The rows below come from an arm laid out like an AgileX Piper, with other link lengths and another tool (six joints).
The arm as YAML. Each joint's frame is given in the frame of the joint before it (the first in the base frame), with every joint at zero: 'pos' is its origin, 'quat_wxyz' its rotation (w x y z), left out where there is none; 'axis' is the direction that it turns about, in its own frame. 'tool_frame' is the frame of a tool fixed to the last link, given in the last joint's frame.
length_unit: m
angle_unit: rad
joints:
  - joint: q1
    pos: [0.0, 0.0, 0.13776]
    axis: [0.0, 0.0, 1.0]
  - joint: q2
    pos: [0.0, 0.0, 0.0]
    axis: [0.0, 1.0, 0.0]
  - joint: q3
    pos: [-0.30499, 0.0, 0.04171]
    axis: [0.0, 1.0, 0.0]
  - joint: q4
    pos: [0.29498, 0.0, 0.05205]
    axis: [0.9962, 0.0, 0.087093]
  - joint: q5
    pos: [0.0, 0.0, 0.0]
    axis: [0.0, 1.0, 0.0]
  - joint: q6
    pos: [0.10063, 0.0, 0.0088]
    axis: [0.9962, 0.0, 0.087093]
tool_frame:
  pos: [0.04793, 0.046, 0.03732]
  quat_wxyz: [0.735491, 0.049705, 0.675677, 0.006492]
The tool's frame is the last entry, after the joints.
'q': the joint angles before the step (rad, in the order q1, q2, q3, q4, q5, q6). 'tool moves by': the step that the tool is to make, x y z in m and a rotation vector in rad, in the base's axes. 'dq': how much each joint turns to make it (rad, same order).
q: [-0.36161, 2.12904, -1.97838, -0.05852, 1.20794, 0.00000]
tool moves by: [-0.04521, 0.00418, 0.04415, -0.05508, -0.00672, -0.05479]
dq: [-0.00221, -0.19165, 0.15641, -0.06661, 0.01439, 0.05726]
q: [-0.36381, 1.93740, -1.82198, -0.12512, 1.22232, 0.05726]
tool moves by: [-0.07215, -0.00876, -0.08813, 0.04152, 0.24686, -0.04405]
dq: [-0.05694, -0.08018, 0.35649, -0.05789, -0.03236, 0.00198]
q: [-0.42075, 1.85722, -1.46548, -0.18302, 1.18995, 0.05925]
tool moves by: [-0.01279, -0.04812, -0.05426, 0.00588, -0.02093, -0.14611]
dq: [-0.10464, 0.06954, 0.09076, -0.00316, -0.16725, 0.07231]
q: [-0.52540, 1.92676, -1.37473, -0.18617, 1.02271, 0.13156]
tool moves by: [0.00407, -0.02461, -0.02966, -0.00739, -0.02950, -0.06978]
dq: [-0.03900, 0.07236, 0.00099, -0.00551, -0.09633, 0.05016]
